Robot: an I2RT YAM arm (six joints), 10 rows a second.
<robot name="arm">
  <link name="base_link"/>
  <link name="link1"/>
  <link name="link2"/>
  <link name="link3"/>
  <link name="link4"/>
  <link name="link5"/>
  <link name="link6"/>
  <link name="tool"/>
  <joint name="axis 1" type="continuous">
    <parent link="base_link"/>
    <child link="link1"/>
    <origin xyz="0 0 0.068"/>
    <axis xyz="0 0 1"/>
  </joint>
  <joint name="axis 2" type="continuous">
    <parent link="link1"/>
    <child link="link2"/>
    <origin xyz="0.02 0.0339 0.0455"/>
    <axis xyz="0 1 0"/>
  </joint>
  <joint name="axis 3" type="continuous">
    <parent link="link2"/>
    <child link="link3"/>
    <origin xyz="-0.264 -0.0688 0"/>
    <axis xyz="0 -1 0"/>
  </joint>
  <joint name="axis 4" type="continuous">
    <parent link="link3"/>
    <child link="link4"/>
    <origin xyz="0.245 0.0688 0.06"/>
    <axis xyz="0 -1 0"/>
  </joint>
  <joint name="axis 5" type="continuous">
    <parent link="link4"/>
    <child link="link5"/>
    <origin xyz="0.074 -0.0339 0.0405"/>
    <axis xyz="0 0 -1"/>
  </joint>
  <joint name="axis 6" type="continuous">
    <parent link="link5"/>
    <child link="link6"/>
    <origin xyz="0.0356 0 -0.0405"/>
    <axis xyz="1 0 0"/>
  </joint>
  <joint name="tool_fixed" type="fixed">
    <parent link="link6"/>
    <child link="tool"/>
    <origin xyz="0 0 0" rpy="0 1.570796 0"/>
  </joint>
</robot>
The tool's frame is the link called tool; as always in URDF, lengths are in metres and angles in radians. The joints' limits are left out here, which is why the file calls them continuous.
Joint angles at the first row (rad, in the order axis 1, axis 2, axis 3, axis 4, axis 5, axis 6):
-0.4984 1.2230 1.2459 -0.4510 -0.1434 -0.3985
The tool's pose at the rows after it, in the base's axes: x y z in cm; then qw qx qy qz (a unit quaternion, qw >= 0):
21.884 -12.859 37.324 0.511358 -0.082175 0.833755 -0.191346
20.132 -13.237 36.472 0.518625 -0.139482 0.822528 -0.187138
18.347 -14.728 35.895 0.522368 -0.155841 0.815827 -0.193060
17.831 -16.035 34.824 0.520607 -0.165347 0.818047 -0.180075
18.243 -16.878 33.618 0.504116 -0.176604 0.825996 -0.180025
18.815 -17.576 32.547 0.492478 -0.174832 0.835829 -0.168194
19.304 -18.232 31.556 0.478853 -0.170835 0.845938 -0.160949
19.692 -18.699 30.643 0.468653 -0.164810 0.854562 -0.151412
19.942 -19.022 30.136 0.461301 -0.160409 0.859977 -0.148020
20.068 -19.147 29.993 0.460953 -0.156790 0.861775 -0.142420
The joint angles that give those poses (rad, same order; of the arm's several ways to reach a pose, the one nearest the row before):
-0.5705 1.1478 1.1662 -0.4525 -0.2834 -0.5852
-0.6425 1.0984 1.1063 -0.4526 -0.4245 -0.7081
-0.7543 1.0799 1.0754 -0.4540 -0.5397 -0.7912
-0.8189 1.1044 1.0585 -0.4586 -0.6212 -0.8434
-0.8298 1.1427 1.0478 -0.4572 -0.6197 -0.8972
-0.8314 1.1841 1.0446 -0.4571 -0.6167 -0.9096
-0.8329 1.2225 1.0431 -0.4571 -0.6029 -0.9204
-0.8329 1.2532 1.0385 -0.4556 -0.5937 -0.9204
-0.8330 1.2732 1.0385 -0.4541 -0.5830 -0.9204
-0.8330 1.2824 1.0415 -0.4556 -0.5860 -0.9128

